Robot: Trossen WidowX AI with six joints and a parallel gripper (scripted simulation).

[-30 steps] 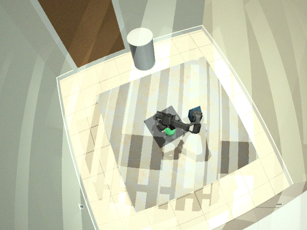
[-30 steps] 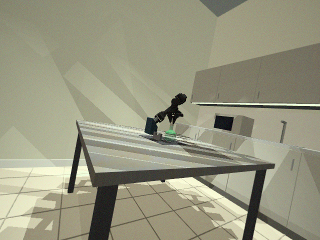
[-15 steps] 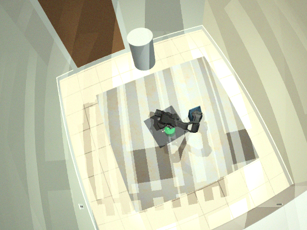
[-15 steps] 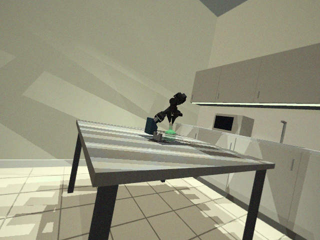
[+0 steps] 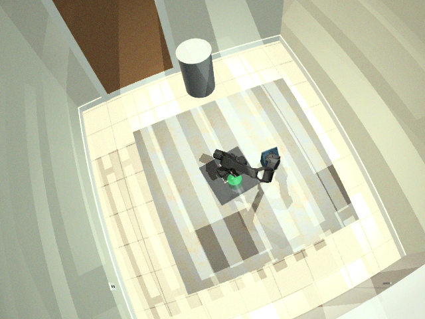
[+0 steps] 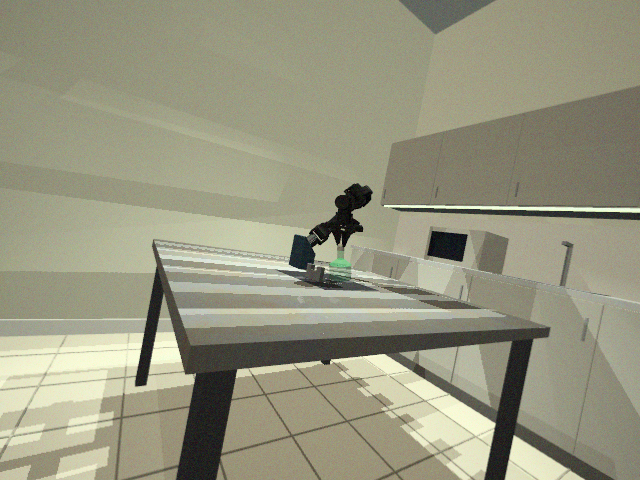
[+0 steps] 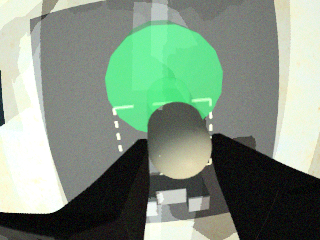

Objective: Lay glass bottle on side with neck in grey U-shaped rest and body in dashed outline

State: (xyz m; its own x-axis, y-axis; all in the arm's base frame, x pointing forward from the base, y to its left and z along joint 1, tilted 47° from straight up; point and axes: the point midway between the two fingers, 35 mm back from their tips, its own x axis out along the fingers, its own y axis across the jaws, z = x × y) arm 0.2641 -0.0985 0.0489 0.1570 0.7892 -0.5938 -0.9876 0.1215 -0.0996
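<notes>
The green glass bottle lies 10 mm to the left of my gripper tip and 50 mm below it. Also, from my gripper tip: dark grey mat: 40 mm to the right, 150 mm below.
</notes>
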